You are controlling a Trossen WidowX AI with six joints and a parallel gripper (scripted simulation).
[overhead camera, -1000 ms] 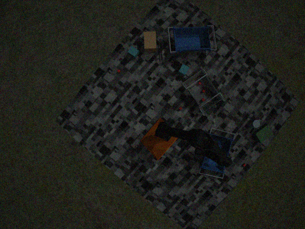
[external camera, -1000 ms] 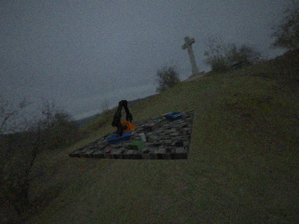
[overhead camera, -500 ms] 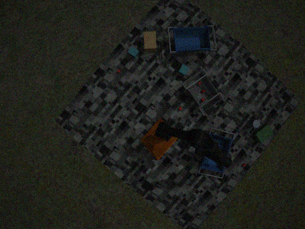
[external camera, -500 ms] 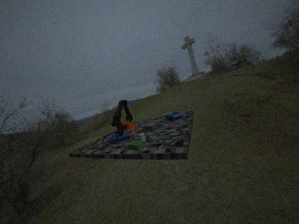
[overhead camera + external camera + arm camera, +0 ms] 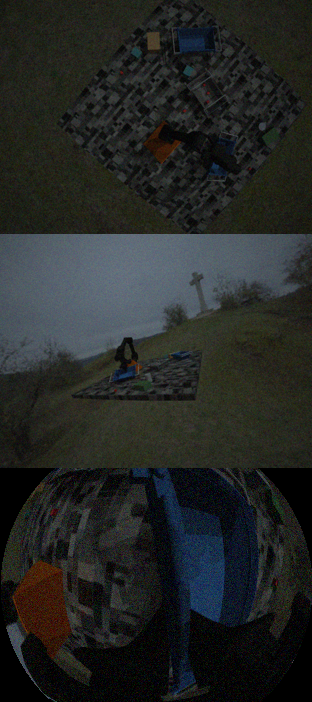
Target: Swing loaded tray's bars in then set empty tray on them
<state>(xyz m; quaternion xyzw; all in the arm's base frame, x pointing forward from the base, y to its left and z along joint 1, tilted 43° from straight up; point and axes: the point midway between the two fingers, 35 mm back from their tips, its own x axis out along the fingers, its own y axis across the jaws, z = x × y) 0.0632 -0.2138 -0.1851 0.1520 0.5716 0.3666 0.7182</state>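
My gripper tip is 7 cm to the left of the blue tray and 3 cm short of it. From my gripper tip the other things lie so: tan block 73 cm to the left, 38 cm ahead, 5 cm below; then white disc 35 cm ahead, 18 cm to the right, 4 cm below; then green block 34 cm ahead, 29 cm to the right, 6 cm below.
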